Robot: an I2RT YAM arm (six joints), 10 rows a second.
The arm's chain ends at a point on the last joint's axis. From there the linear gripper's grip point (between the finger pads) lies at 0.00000 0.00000 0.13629 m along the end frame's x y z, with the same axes.
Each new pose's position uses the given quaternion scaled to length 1; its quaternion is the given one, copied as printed.
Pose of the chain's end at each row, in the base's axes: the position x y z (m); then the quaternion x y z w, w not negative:
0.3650 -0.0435 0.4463 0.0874 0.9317 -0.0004 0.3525
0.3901 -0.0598 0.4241 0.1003 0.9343 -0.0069 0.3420
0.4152 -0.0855 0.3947 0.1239 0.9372 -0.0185 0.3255
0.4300 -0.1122 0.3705 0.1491 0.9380 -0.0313 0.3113
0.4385 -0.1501 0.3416 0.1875 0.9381 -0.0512 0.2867
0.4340 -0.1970 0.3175 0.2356 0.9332 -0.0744 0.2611
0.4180 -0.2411 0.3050 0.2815 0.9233 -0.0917 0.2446
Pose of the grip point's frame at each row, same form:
0.4545 -0.0520 0.3439 0.0874 0.9317 -0.0004 0.3525
0.4770 -0.0709 0.3197 0.1003 0.9343 -0.0069 0.3420
0.4977 -0.1012 0.2874 0.1239 0.9372 -0.0185 0.3255
0.5083 -0.1329 0.2609 0.1491 0.9380 -0.0313 0.3113
0.5092 -0.1778 0.2284 0.1875 0.9381 -0.0512 0.2867
0.4956 -0.2327 0.2013 0.2356 0.9332 -0.0744 0.2611
0.4725 -0.2829 0.1873 0.2815 0.9233 -0.0917 0.2446

